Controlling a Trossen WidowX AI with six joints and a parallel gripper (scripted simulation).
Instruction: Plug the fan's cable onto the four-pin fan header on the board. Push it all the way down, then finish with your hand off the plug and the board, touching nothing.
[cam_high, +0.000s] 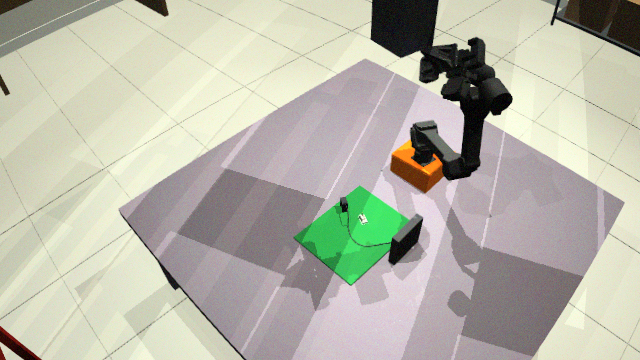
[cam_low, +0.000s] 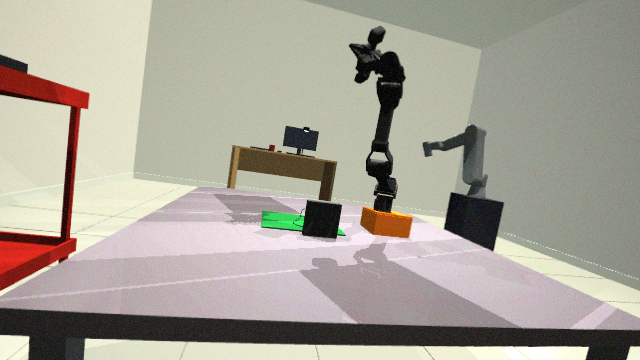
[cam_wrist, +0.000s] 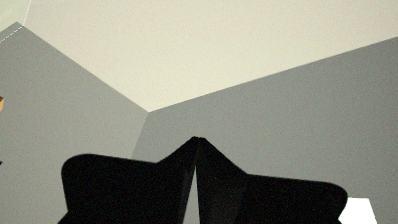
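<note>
The black fan plug is 50 mm ahead of my gripper tip, 190 mm to the right of it and 650 mm below it. From my gripper tip the other things lie so: white four-pin header 30 mm ahead, 120 mm to the right, 670 mm below; then green board 70 mm ahead, 90 mm to the right, 680 mm below; then black fan 40 mm to the left, 610 mm below.
</note>
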